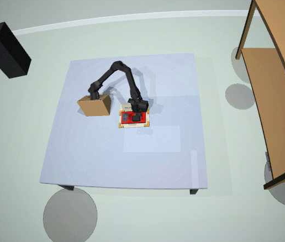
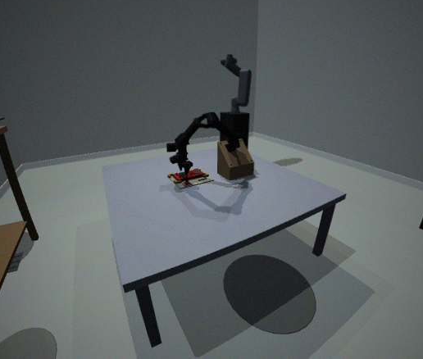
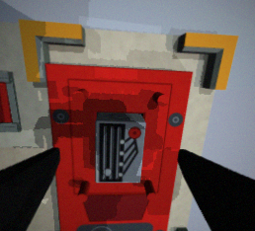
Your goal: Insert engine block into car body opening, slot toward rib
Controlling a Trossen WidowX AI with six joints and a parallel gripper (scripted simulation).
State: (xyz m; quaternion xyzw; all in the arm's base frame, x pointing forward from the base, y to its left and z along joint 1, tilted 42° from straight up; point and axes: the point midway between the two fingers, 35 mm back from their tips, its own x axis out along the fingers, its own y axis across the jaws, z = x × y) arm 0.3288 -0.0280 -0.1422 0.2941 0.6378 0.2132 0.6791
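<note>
The engine block lies 20 mm below my gripper tip and 10 mm to the left of it. The rest, counted from my gripper tip: cream base plate 30 mm below, 30 mm behind, 20 mm to the left.
</note>
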